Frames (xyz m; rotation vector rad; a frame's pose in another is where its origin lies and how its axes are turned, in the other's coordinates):
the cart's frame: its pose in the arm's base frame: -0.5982 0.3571 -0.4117 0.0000 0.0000 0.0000
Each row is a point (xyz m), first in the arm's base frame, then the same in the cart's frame.
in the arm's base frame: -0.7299 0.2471 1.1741
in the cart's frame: -0.1317 -0.1100 1.5858
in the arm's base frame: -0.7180 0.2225 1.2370
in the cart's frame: -0.1198 -0.1346 1.6487
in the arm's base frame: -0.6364 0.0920 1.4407
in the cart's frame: -0.0382 -0.2651 1.8524
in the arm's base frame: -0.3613 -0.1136 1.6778
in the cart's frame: 0.2369 -0.4707 2.0895
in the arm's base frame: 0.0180 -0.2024 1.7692
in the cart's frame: 0.6162 -0.5595 2.1809
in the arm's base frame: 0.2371 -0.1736 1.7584
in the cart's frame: 0.8353 -0.5307 2.1701
